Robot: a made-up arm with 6 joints.
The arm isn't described. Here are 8 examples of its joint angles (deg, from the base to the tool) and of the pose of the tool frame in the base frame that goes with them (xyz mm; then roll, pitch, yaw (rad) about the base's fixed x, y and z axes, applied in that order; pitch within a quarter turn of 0, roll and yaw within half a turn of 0).
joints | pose
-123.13 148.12 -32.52 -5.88 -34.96 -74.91 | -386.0 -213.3 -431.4 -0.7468 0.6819 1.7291
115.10 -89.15 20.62 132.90 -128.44 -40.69 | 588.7 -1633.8 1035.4 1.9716 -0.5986 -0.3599
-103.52 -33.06 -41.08 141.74 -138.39 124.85 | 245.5 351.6 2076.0 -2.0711 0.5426 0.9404
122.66 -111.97 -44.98 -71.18 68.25 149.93 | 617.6 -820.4 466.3 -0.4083 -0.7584 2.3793
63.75 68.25 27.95 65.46 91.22 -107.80 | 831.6 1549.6 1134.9 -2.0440 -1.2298 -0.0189
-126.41 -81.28 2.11 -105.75 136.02 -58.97 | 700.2 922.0 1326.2 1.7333 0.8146 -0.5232
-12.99 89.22 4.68 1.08 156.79 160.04 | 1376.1 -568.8 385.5 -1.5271 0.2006 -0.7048
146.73 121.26 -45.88 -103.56 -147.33 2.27 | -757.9 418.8 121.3 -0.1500 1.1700 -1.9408
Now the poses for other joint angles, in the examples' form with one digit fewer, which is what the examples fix.
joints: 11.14 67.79 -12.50 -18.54 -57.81 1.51
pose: 1282 28 889 2.529 0.516 1.000
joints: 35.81 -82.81 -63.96 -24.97 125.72 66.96
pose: -748 -839 966 -2.233 -0.801 2.095
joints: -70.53 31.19 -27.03 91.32 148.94 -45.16
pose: 405 -1071 1768 -0.709 -0.494 3.101
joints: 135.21 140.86 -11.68 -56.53 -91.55 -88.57
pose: -307 395 -393 -0.330 -0.180 -0.491
